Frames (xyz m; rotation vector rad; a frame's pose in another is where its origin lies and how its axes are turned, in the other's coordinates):
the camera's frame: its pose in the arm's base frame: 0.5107 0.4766 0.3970 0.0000 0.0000 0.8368
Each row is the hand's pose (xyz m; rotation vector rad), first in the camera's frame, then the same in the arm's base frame.
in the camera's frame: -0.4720 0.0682 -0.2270 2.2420 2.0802 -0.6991
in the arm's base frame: 0.1439 0.1718 0.1700 1.1389 2.6609 -0.6019
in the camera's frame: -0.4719 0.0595 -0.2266 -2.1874 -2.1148 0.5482
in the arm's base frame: 0.1504 0.1661 0.1704 1.1227 2.7795 -0.5245
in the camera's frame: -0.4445 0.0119 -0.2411 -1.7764 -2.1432 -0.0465
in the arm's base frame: 0.2041 0.1545 0.1559 -0.7560 -2.6928 0.1627
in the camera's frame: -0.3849 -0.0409 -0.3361 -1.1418 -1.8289 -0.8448
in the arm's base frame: 0.2832 0.1634 0.0609 -0.2869 -2.0401 -0.3437
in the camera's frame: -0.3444 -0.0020 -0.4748 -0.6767 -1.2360 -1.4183
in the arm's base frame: 0.2815 0.2195 -0.0778 -0.1074 -1.2980 -0.7154
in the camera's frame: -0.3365 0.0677 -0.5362 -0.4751 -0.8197 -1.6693
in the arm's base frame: 0.2350 0.2721 -0.1392 -0.0920 -0.8579 -0.8916
